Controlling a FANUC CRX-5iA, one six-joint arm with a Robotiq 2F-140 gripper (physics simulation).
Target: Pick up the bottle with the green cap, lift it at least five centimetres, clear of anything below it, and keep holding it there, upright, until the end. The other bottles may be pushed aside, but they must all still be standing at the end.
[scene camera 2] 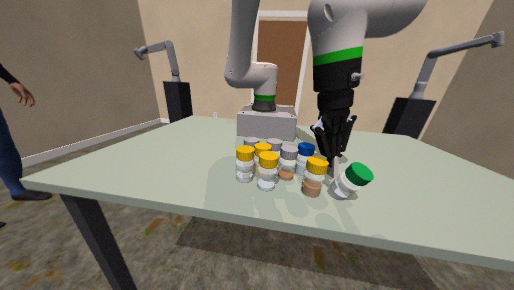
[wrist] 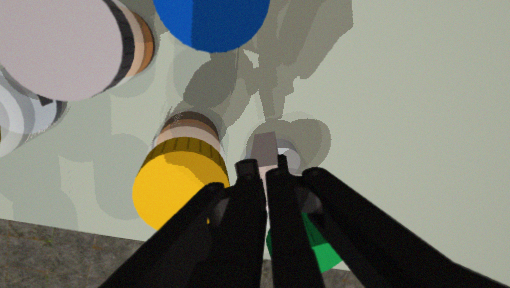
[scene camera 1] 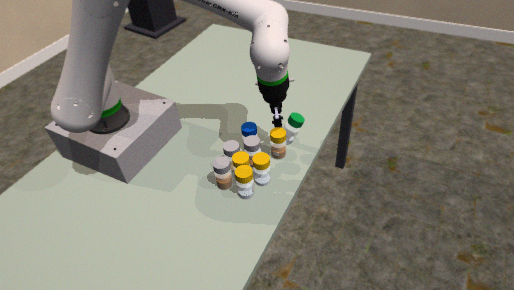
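Seen in the pictures: gripper, between the fingertips: (scene camera 2: 332, 175) (wrist: 267, 149); arm's base, origin of its link: (scene camera 2: 263, 109) (scene camera 1: 108, 119).
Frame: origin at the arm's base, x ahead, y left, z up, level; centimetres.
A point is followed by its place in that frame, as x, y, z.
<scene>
The green-capped bottle (scene camera 1: 295, 121) {55.6, 34.5, -2.7} (scene camera 2: 358, 174) {56.8, 35.6, -3.1} (wrist: 327, 256) {54.2, 37.6, -2.8} is tilted, its cap leaning away from the robot base towards the table's near edge in scene camera 2. Its foot is on the table. My gripper (scene camera 1: 277, 123) {50.2, 32.3, -8.4} (scene camera 2: 336, 165) (wrist: 267, 149) {50.2, 32.3, -8.4} is shut and empty, fingertips low beside the tilted bottle, on its robot-base side. The fingers hide much of the bottle in the wrist view, and I cannot tell whether they touch it. A yellow-capped bottle (scene camera 1: 278, 136) {54.3, 25.4, -3.2} (scene camera 2: 317, 166) {55.9, 26.7, -3.4} (wrist: 177, 195) {53.3, 26.7, -3.1} stands upright close beside the fingers.
A blue-capped bottle (scene camera 1: 249, 129) {43.9, 23.5, -3.2} (scene camera 2: 306, 149) {45.6, 24.4, -3.5} (wrist: 215, 22) {44.1, 25.2, -3.1} stands behind, towards the robot base. Grey-capped bottles (scene camera 1: 251, 143) {48.5, 18.1, -3.1} (scene camera 2: 289, 152) {50.3, 19.4, -3.4} (wrist: 60, 45) {47.9, 19.4, -3.1} and more yellow-capped bottles (scene camera 1: 261, 161) {55.8, 12.9, -3.1} (scene camera 2: 268, 160) {57.5, 14.4, -3.4} stand grouped to one side. The table edge (scene camera 2: 250, 218) {67.0, 13.0, -14.1} runs near the green-capped bottle.
</scene>
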